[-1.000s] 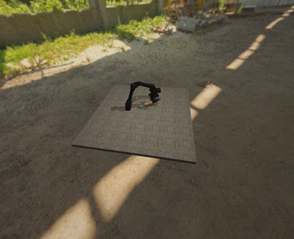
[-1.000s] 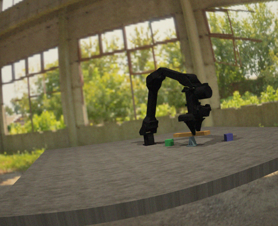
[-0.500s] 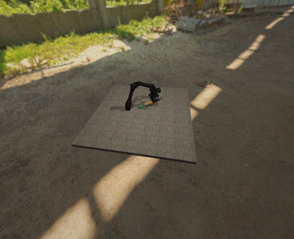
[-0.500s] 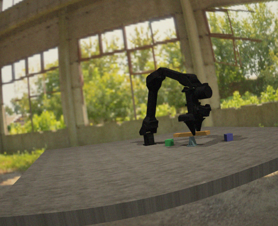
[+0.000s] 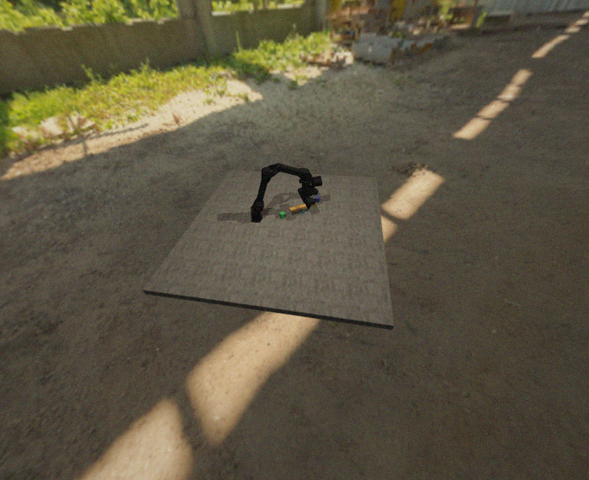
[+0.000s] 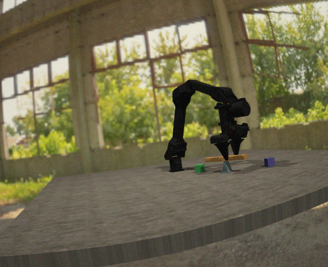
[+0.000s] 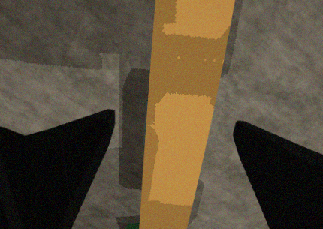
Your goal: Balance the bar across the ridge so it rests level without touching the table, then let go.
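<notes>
The bar is 3 cm behind my gripper tip and 1 cm to the right of it. From my gripper tip the other things lie so: green cube: 16 cm behind, 8 cm to the right, 4 cm below; then blue cube: 6 cm ahead, 14 cm to the left, 4 cm below.
</notes>
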